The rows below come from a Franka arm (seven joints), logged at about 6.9 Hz.
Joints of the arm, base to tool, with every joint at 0 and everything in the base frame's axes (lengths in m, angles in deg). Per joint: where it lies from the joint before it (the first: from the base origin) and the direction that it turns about. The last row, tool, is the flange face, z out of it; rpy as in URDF.
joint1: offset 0 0 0.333 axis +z
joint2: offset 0 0 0 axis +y
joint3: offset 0 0 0.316 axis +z
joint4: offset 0.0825 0 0 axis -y
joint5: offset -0.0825 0 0.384 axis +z
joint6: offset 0 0 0 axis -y
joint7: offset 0.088 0 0 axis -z
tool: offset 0 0 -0.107 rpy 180 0 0
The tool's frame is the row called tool.
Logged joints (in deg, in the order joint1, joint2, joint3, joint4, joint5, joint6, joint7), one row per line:
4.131, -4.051, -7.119, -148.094, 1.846, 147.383, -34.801
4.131, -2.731, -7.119, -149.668, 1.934, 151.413, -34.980
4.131, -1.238, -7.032, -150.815, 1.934, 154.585, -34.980
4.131, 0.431, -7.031, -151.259, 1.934, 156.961, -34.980
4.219, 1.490, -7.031, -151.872, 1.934, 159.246, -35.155
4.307, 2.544, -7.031, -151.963, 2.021, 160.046, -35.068
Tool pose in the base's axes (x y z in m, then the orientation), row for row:
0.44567, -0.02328, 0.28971, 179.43, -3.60, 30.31
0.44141, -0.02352, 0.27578, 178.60, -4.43, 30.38
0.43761, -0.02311, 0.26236, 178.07, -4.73, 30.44
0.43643, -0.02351, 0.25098, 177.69, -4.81, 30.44
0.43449, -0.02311, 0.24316, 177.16, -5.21, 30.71
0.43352, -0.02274, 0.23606, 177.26, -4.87, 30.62
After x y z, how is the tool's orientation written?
As angles about the fixed x, y, z axes (roll, pitch, yaw), in degrees.
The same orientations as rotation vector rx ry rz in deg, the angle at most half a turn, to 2 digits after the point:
-173.28, -46.90, -5.68
173.41, 46.99, 7.28
172.95, 46.93, 7.93
172.61, 46.81, 8.19
172.10, 47.05, 9.00
172.16, 46.94, 8.45

